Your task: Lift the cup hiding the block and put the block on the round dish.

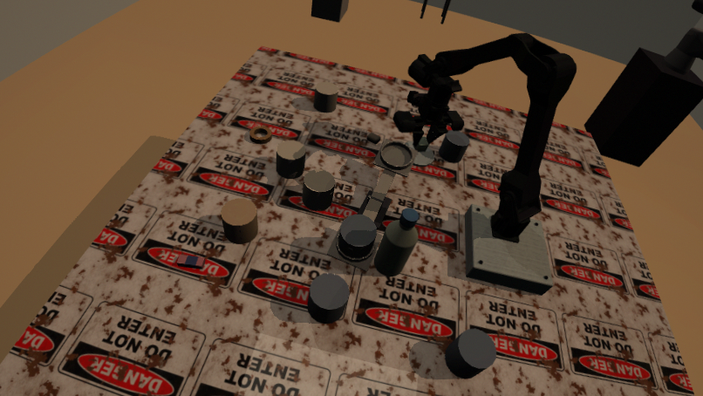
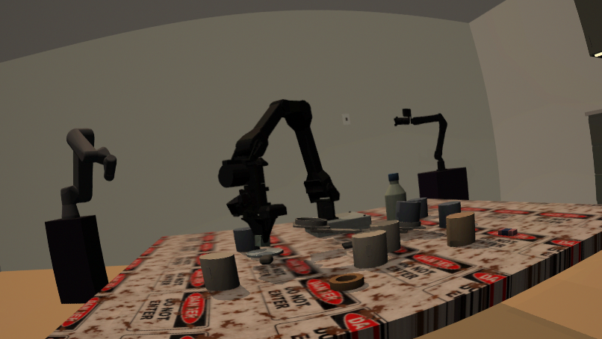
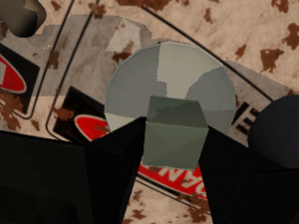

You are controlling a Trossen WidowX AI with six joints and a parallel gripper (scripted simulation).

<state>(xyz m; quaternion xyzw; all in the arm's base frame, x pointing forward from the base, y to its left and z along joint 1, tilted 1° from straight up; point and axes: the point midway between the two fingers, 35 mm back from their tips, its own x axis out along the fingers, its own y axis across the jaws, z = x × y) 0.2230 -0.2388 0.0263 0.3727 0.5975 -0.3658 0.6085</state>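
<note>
The round grey dish lies 30 mm below my gripper tip. From my gripper tip the other things lie so: small dark lump 130 mm ahead, 20 mm below, 10 mm to the right; then green block right at my gripper tip; then green bottle 380 mm to the left, 80 mm above, 30 mm ahead.
</note>
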